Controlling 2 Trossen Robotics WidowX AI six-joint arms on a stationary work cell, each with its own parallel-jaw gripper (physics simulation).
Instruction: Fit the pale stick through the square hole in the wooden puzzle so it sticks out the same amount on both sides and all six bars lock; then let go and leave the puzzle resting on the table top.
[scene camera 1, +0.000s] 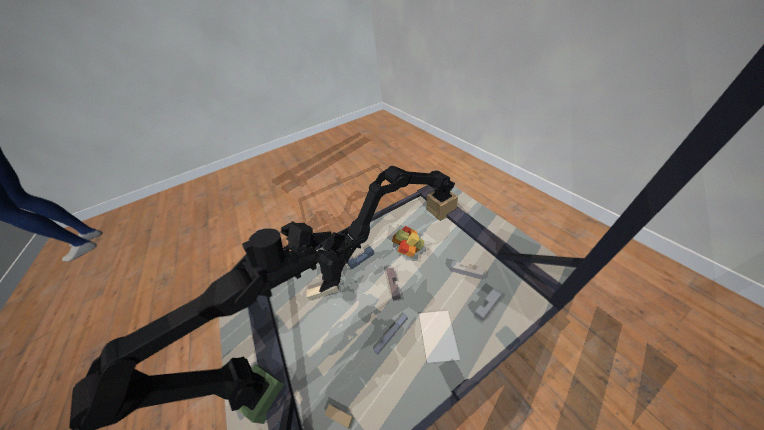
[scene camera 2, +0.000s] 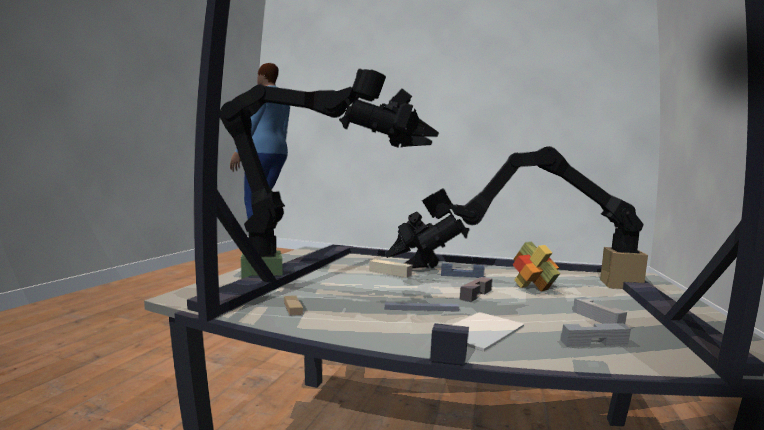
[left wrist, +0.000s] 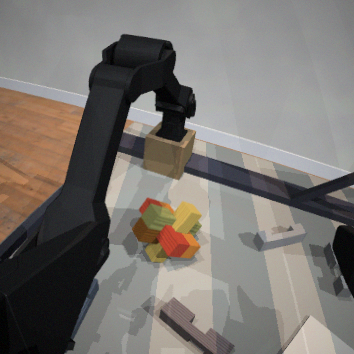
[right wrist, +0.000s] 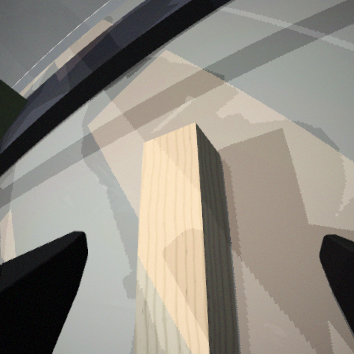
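The pale stick lies flat on the table near its left edge. My right gripper is open and tilted down over the stick's near end; a finger stands on each side of it, and neither touches it. The wooden puzzle, a cluster of red, orange, yellow and green bars, rests on the table well apart from the stick. My left gripper is open and empty, high above the table.
Loose grey and brown pieces lie about: a notched blue-grey bar, a dark brown piece, a flat bar, a grey notched bar. A white sheet lies near the front. A person stands behind the left arm.
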